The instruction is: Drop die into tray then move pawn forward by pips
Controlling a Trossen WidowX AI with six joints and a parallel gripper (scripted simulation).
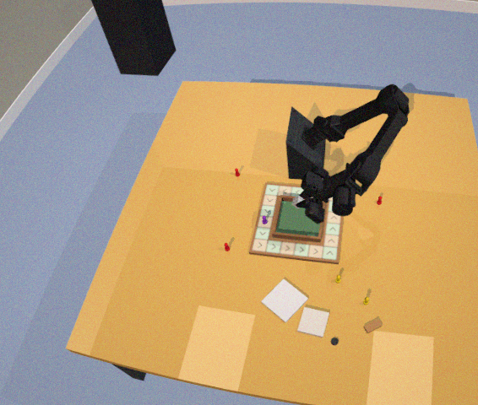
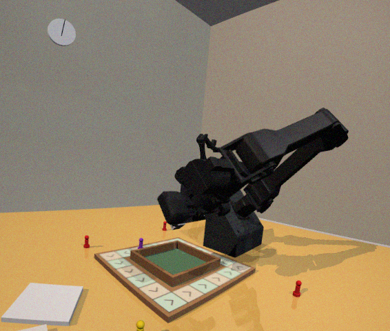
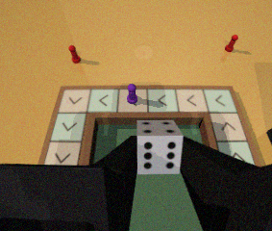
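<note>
My gripper tip is right at the white die. From my gripper tip the other things lie so: small black disc: 370 mm ahead, 200 mm to the left, 110 mm below; green dice tray: 110 mm below; purple pawn: 110 mm to the right, 90 mm below, 30 mm ahead.
</note>
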